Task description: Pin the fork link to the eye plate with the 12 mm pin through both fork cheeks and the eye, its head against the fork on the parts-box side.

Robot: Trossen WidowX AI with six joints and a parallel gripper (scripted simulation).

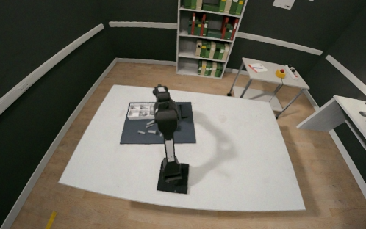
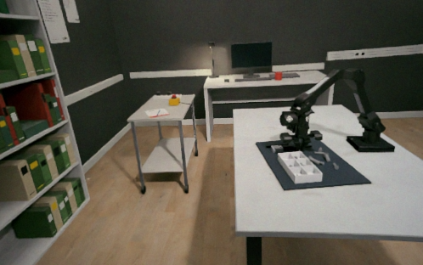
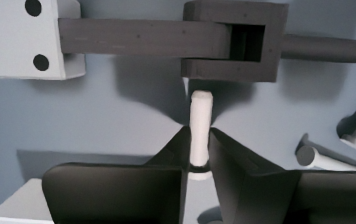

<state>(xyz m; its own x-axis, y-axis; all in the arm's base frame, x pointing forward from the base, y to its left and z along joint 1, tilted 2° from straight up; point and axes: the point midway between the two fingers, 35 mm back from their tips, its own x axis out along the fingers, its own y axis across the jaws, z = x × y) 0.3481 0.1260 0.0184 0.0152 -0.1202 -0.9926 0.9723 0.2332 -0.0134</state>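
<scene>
My gripper is now 5 cm to the left of the eye plate, 3 cm short of it and 3 cm above it. From my hand the other things lie so: dark blue mat 5 cm below, 4 cm to the left, 1 cm behind; then grey block 10 cm ahead, 3 cm to the right, 3 cm below; then pin 10 cm behind, 4 cm to the right, 4 cm below.
</scene>
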